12 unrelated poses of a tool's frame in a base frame.
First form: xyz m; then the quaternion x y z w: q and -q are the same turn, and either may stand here.
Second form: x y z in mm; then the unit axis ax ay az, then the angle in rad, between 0 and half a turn. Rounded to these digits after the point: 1 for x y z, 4 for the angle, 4 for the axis.
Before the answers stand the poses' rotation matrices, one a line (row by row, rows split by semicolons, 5 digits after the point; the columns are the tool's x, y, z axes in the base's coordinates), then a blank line. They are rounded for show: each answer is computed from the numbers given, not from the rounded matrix.
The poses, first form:
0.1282 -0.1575 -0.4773 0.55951 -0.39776 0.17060 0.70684
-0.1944 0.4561 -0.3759 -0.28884 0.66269 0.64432 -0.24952
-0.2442 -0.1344 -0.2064 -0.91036 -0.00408 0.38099 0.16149
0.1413 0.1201 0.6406 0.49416 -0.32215 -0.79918 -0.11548
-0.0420 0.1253 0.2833 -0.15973 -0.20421 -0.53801 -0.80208
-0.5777 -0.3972 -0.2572 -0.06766 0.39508 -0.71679 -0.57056
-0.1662 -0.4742 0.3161 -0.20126 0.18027 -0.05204 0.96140
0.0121 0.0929 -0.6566 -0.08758 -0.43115 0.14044 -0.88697
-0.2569 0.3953 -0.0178 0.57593 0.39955 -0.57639 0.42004
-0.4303 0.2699 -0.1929 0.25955 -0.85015 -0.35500 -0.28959
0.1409 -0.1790 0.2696 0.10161 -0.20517 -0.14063 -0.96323
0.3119 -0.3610 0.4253 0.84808 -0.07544 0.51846 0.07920
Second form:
0.62536 -0.68628 -0.37140; -0.20393 0.31568 -0.92669; 0.75322 0.65526 0.05746
-0.70862 -0.06128 -0.70292; -0.70437 0.00284 0.70983; -0.04150 0.99812 -0.04518
0.70966 -0.11562 -0.69499; 0.13048 -0.94781 0.29092; -0.69236 -0.29714 -0.65754
-0.48494 -0.50297 -0.71544; -0.13381 -0.76577 0.62904; -0.86425 0.40078 0.30405
0.33769 -0.79782 0.49946; 0.92829 0.37006 -0.03650; -0.15571 0.47597 0.86557
-0.33976 -0.87141 -0.35384; 0.76449 -0.03674 -0.64359; 0.54783 -0.48917 0.67867
0.92959 0.02750 0.36757; -0.17262 0.91357 0.36822; -0.32568 -0.40574 0.85399
0.58877 0.32465 0.74023; -0.17361 0.94521 -0.27646; -0.78943 0.03426 0.61288
0.01626 0.94444 -0.32827; -0.02399 -0.32785 -0.94443; -0.99958 0.02323 0.01732
-0.69755 -0.64692 0.30811; -0.23570 0.61322 0.75393; -0.67666 0.45328 -0.58023
0.87626 -0.31261 0.36667; 0.22922 0.93980 0.25345; -0.42383 -0.13804 0.89516
0.45102 -0.21008 0.86744; -0.04583 -0.97607 -0.21256; 0.89134 0.05611 -0.44986

128.2 -157.5 -477.3 0.7910 -0.5623 0.2412 1.5715
-194.4 456.1 -375.9 0.2983 -0.6843 -0.6654 2.6372
-244.2 -134.4 -206.4 -0.9225 -0.0041 0.3861 2.8172
141.3 120.1 640.6 -0.4975 0.3243 0.8046 2.9101
-42.0 125.3 283.3 0.2675 0.3419 0.9009 1.2801
-577.7 -397.2 -257.2 0.0824 -0.4811 0.8728 1.9272
-166.2 -474.2 316.1 -0.7314 0.6552 -0.1891 0.5575
12.1 92.9 -656.6 0.1896 0.9336 -0.3041 0.9601
-256.9 395.3 -17.8 0.6346 0.4403 -0.6351 2.2746
-430.3 269.9 -192.9 -0.2712 0.8882 0.3709 2.5540
140.9 -179.0 269.6 -0.3782 0.7636 0.5234 0.5441
311.9 -361.0 425.3 0.8508 -0.0757 0.5201 2.9830

